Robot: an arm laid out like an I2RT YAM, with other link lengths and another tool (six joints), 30 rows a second.
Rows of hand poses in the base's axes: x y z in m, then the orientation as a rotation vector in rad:
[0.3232, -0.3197, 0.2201, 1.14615, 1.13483, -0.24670]
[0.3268, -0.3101, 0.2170, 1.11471, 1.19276, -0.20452]
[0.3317, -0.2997, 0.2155, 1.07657, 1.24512, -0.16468]
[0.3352, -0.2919, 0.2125, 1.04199, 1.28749, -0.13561]
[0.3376, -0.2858, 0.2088, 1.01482, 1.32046, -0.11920]
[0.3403, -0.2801, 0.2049, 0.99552, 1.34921, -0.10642]
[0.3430, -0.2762, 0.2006, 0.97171, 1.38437, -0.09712]
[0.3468, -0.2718, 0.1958, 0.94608, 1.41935, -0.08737]
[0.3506, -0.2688, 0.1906, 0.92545, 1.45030, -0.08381]
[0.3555, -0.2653, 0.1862, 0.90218, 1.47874, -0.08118]
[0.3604, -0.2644, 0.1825, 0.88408, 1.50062, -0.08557]
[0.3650, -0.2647, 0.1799, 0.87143, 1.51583, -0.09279]
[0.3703, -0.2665, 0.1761, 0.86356, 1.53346, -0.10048]
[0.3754, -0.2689, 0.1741, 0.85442, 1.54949, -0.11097]
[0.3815, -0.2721, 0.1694, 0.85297, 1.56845, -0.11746]
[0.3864, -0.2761, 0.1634, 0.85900, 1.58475, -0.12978]
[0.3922, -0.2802, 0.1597, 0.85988, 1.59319, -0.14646]
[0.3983, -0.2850, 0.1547, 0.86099, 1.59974, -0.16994]
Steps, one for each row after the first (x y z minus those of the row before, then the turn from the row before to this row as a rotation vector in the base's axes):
[0.0036, 0.0096, -0.0031, 0.00926, 0.02293, 0.06556]
[0.0049, 0.0104, -0.0015, 0.00237, 0.01973, 0.06486]
[0.0035, 0.0078, -0.0030, -0.00176, 0.01766, 0.05226]
[0.0024, 0.0061, -0.0037, -0.00420, 0.01686, 0.03693]
[0.0027, 0.0057, -0.0039, -0.00092, 0.01626, 0.02881]
[0.0027, 0.0039, -0.0043, -0.00426, 0.02274, 0.03145]
[0.0038, 0.0044, -0.0048, -0.00509, 0.02242, 0.03250]
[0.0038, 0.0030, -0.0052, -0.00555, 0.02236, 0.02452]
[0.0049, 0.0035, -0.0044, -0.00825, 0.02030, 0.02453]
[0.0049, 0.0009, -0.0037, -0.00993, 0.01808, 0.01526]
[0.0046, -0.0003, -0.0026, -0.00923, 0.01414, 0.00826]
[0.0053, -0.0018, -0.0038, -0.00567, 0.01724, 0.00589]
[0.0051, -0.0024, -0.0020, -0.00841, 0.01666, 0.00457]
[0.0061, -0.0032, -0.0047, -0.00030, 0.01902, 0.00299]
[0.0049, -0.0040, -0.0060, 0.00060, 0.01978, -0.00556]
[0.0058, -0.0041, -0.0037, -0.00709, 0.01359, -0.00705]
[0.0061, -0.0048, -0.0050, -0.01129, 0.01443, -0.01138]

